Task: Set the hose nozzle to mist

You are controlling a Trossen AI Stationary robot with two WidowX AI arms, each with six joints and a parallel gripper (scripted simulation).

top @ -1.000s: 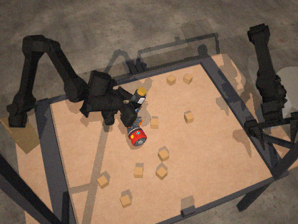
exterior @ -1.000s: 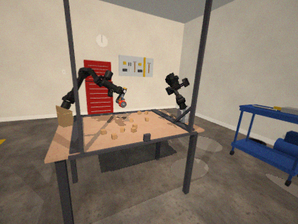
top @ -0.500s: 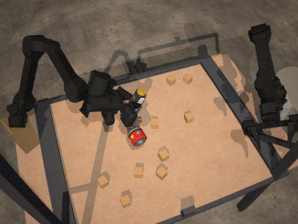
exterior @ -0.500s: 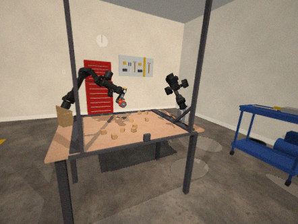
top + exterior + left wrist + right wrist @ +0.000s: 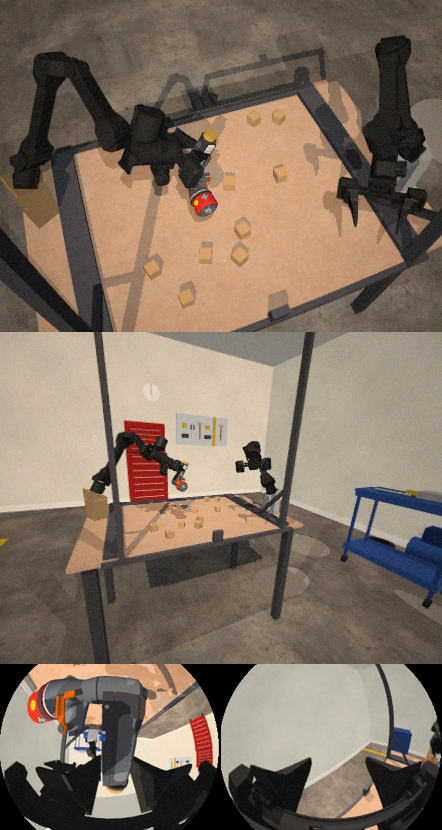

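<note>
My right hand is 150 mm short of the red spray ring, 350 mm to the right of it and 130 mm above it.
</note>
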